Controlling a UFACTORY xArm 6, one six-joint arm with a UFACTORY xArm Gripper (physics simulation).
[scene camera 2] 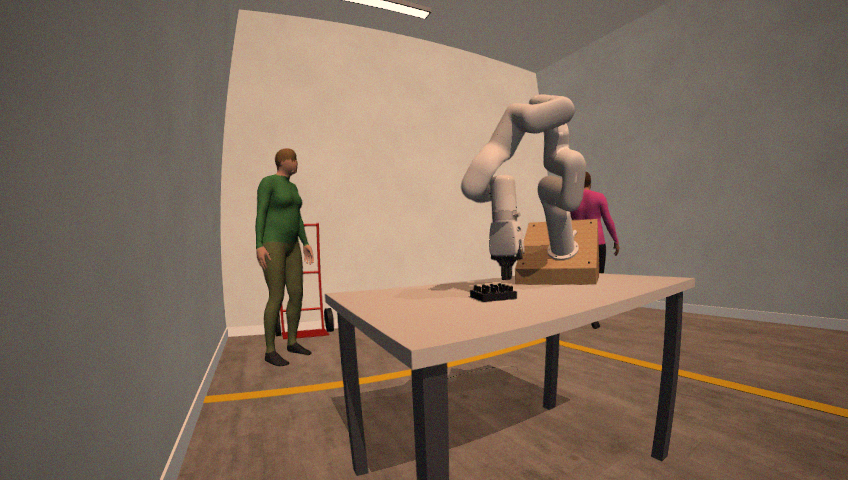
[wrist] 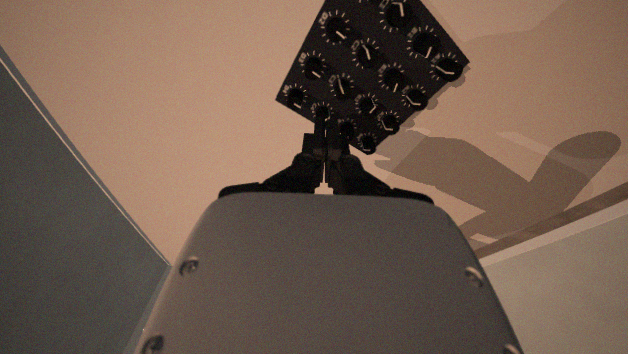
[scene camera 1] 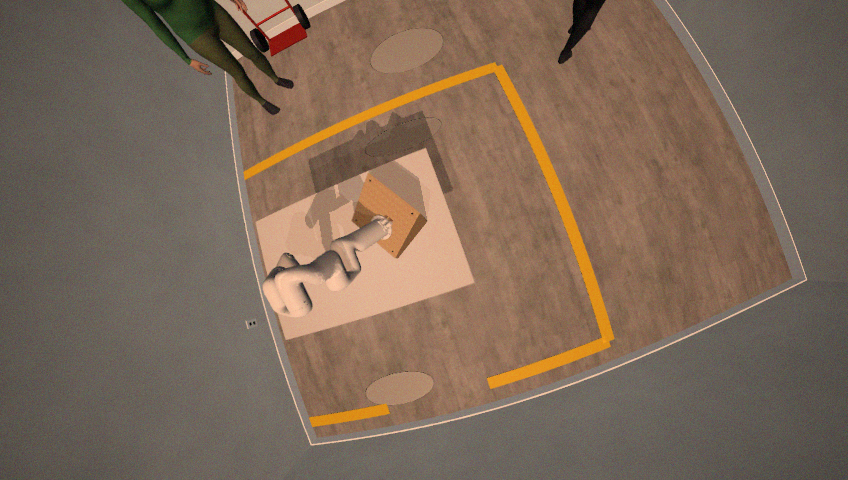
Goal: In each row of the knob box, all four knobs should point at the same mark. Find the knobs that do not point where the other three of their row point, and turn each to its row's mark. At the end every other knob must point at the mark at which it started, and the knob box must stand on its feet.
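Frame: origin at the arm's base, x back, y right, z up, level; centimetres.
Seen in the pictures: gripper, between the fingertips: [scene camera 2: 506, 279] [wrist: 324, 134]; arm's base, origin of its link: [scene camera 2: 562, 250] [scene camera 1: 381, 227].
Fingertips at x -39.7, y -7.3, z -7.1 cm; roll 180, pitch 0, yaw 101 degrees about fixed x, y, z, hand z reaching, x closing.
Offsets run from my fingertips to a thing's top centre. Level surfaces: height alone.
The black knob box @(dx -3.5, dy +2.4, dz -1.6 cm) [scene camera 2: 493, 292] [wrist: 356, 65] stands flat on the table, its four rows of knobs facing up. It does not show in scene camera 1. My gripper [scene camera 2: 506, 278] [wrist: 324, 134] is shut and empty, pointing down; in the wrist view its fingertips overlap the box's near edge beside the C-row end knob @(dx -0.2, dy -0.2, dz -1.6 cm) [wrist: 321, 111], partly hiding it. Contact cannot be told. The third B-row knob @(dx -1.8, dy +3.2, dz -1.6 cm) [wrist: 367, 105] has its white line slanted more than the B-row knobs [wrist: 393, 78] [wrist: 426, 44] farther up. The C-row end knob's line also looks different from its row's. D-row lines look alike.
The pale table @(dz -5.4 cm) [scene camera 1: 380, 303] [scene camera 2: 410, 324] carries the wooden wedge base [scene camera 1: 405, 228] [scene camera 2: 556, 275] under my arm. A person in green [scene camera 1: 181, 20] [scene camera 2: 279, 208] stands beyond the table near a red hand truck [scene camera 1: 288, 39] [scene camera 2: 319, 255]. A person in pink [scene camera 2: 595, 205] stands behind the arm.
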